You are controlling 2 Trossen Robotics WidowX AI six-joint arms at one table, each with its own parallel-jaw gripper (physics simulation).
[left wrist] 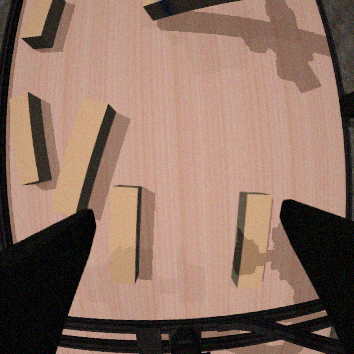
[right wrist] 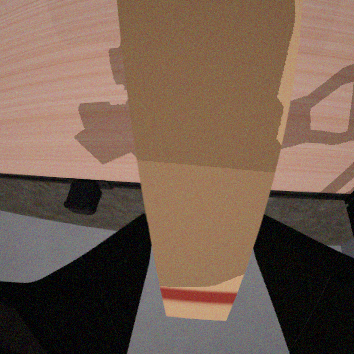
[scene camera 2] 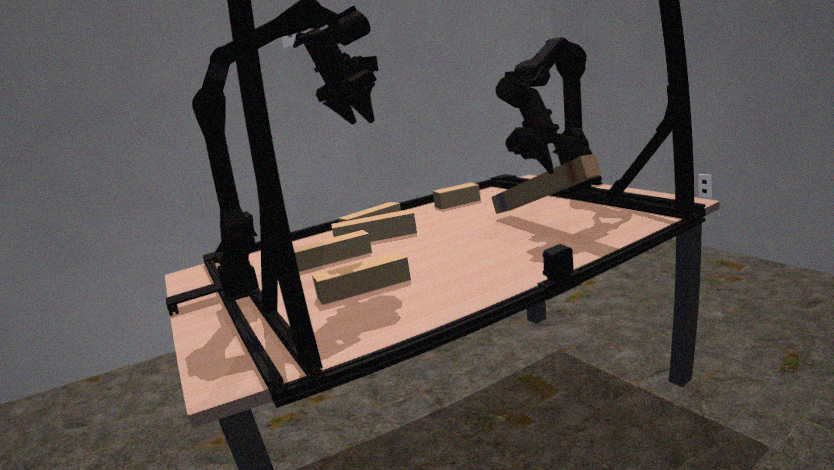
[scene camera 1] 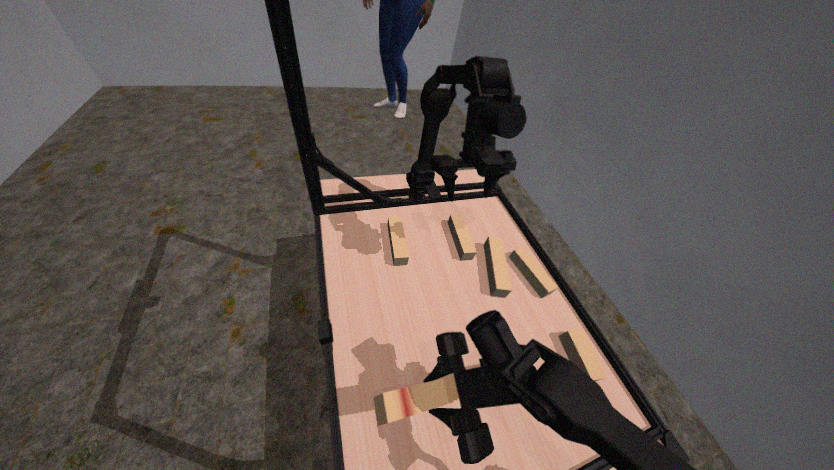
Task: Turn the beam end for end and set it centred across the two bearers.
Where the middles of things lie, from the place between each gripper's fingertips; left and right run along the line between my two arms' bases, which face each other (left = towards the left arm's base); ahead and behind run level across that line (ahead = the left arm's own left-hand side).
My right gripper is now 70 mm short of the beam [scene camera 2: 583, 168] and 40 mm above it.
My left hand is 12 cm past the beam, 34 cm to the left of it and 20 cm above it.
